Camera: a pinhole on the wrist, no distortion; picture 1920 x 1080 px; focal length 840.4 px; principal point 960.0 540.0 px. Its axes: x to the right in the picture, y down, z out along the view. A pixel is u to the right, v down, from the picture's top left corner.
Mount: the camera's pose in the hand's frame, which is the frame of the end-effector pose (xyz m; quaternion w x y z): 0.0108 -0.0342 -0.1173 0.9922 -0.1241 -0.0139 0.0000
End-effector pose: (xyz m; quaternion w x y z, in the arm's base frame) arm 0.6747 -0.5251 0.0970 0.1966 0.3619 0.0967 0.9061
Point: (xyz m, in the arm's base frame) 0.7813 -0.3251 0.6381
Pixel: 1493.6 316.3
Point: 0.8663 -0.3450 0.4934
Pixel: 1290.9 226.4
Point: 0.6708 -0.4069 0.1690
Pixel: 1468.6 44.4
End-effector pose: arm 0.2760 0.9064 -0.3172 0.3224 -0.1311 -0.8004 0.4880
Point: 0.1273 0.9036 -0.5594
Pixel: 997.2 973.6
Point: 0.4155 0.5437 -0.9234
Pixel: 171.3 895.3
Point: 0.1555 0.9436 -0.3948
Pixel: 1251.6 851.1
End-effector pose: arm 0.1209 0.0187 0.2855 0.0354 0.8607 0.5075 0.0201
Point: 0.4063 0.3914 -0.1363
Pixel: 1703.4 436.7
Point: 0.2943 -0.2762 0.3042
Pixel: outside the picture
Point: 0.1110 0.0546 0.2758
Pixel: 1092.6 378.9
